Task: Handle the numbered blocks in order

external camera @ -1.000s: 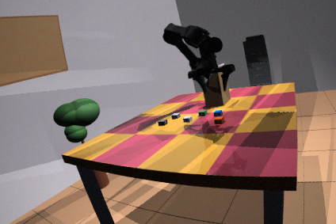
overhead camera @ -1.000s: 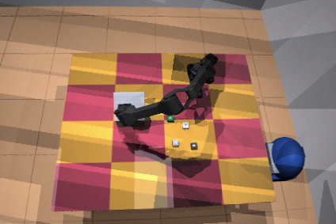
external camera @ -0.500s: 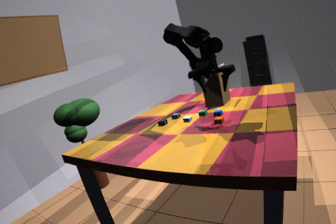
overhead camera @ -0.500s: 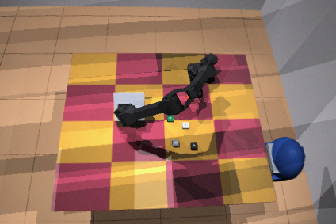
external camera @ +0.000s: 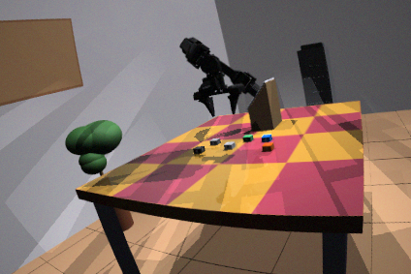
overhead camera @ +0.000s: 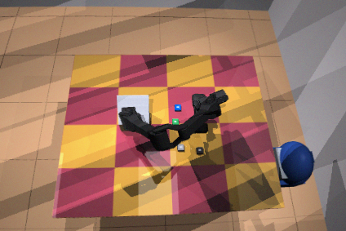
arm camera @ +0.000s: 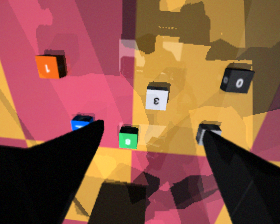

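My gripper tip is 120 mm to the left of the black block, 120 mm above it and 20 mm short of it. The rest, counted from my gripper tip: white block: 120 mm below, 10 mm to the right, 10 mm behind; then green block: 120 mm below, 90 mm behind, 40 mm to the left; then grey block: 120 mm below, 100 mm to the right, 80 mm behind.
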